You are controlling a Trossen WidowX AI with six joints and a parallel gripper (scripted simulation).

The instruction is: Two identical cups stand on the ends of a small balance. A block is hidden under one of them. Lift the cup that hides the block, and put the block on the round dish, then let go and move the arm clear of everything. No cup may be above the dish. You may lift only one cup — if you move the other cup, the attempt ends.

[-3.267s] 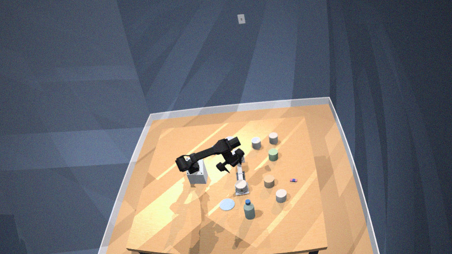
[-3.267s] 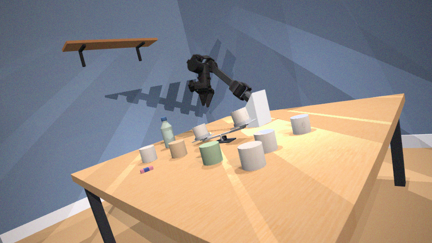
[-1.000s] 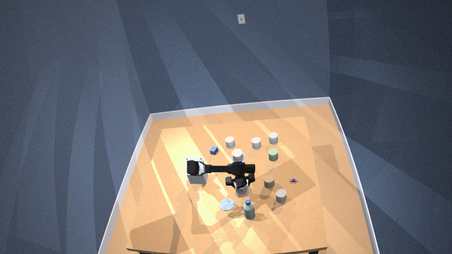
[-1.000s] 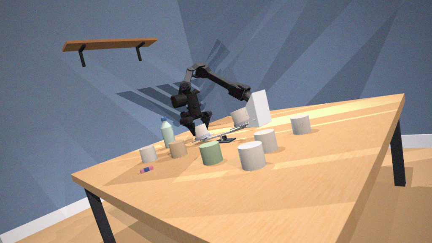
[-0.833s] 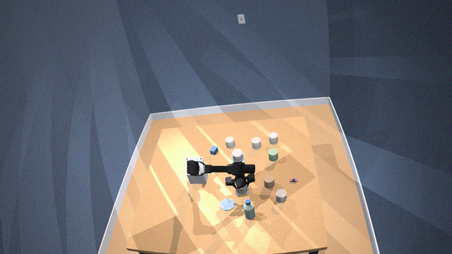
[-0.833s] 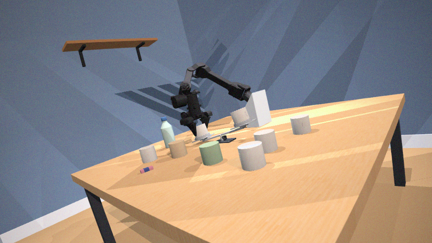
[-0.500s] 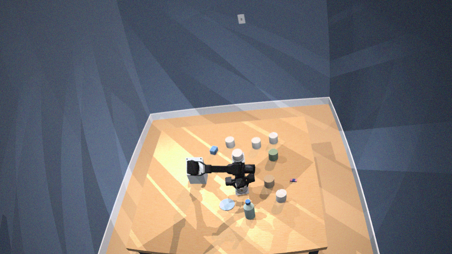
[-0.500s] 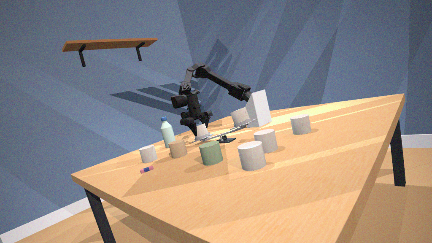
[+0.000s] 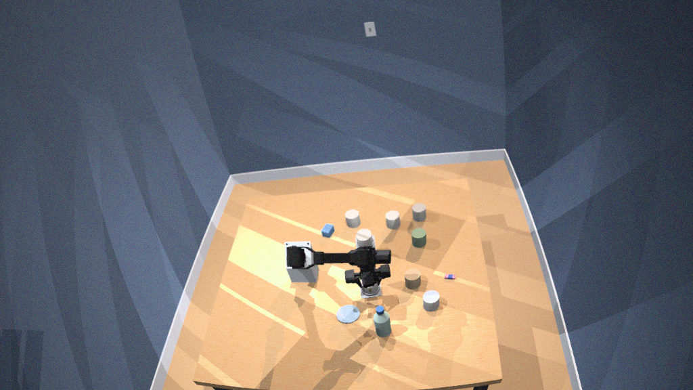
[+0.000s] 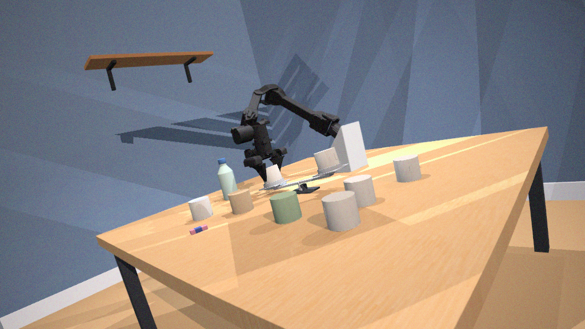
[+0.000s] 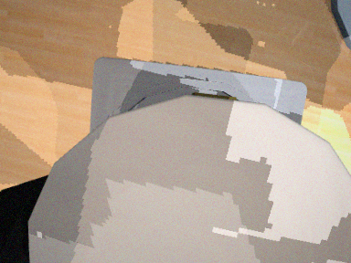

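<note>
Right now the round pale-blue dish is 10 cm behind my gripper tip, 11 cm to the right of it and 5 cm below it. Round my gripper tip: grey block: 1 cm below; then tan cylinder: 20 cm ahead, 4 cm to the left, 2 cm below; then small balance: 1 cm behind, 14 cm to the left, 2 cm below.
</note>
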